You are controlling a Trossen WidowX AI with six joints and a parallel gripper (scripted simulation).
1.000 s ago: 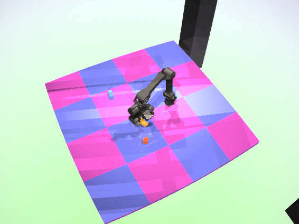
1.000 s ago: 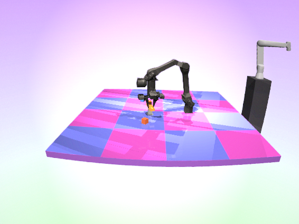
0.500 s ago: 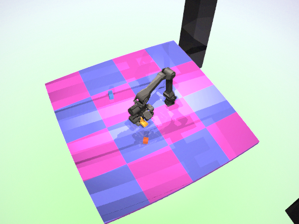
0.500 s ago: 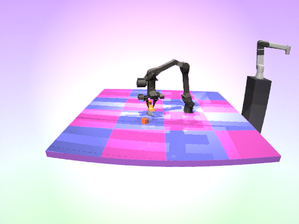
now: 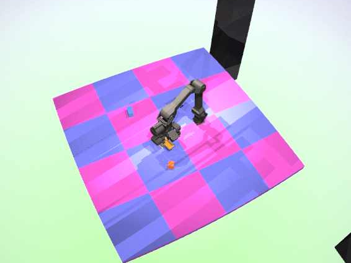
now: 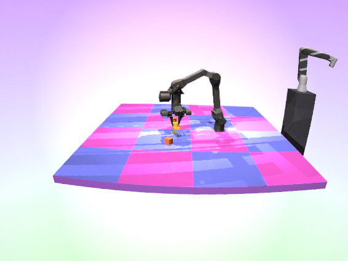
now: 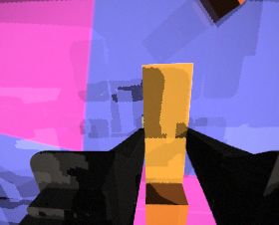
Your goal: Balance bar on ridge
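My gripper tip is now 40 mm to the left of the orange bar, 10 mm below it and 10 mm short of it. From my gripper tip the other things lie so: blue block: 350 mm to the right, 80 mm ahead, 40 mm below; then orange cube: 140 mm to the left, 40 mm below, 30 mm ahead.
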